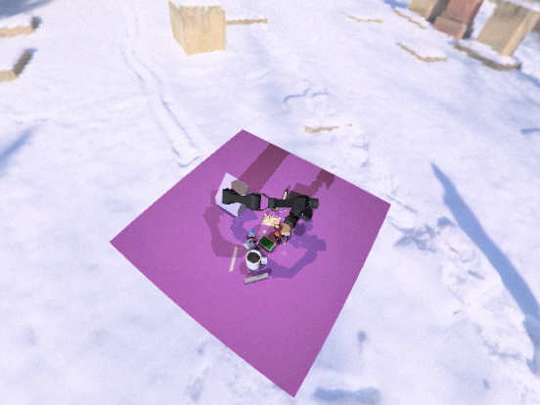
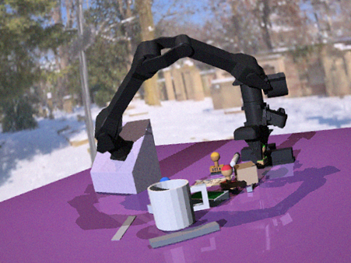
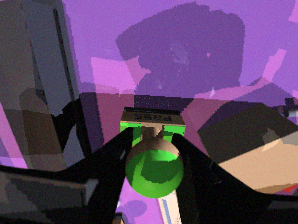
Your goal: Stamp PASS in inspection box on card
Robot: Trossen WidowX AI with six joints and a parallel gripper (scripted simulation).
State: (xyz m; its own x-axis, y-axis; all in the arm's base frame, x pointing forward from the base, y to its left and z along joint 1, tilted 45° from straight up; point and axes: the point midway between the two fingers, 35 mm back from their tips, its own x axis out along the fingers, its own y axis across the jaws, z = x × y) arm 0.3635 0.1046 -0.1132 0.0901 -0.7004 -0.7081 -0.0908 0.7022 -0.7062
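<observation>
Right now the green ink pad is 220 mm to the right of my gripper tip, 40 mm behind it and 30 mm below it. From my gripper tip the other things lie so: red-knobbed stamp: 140 mm to the right, 20 mm below, 20 mm behind; green-knob stamp: right at my gripper tip; tan block: 80 mm to the right, 20 mm below, 10 mm behind.
</observation>
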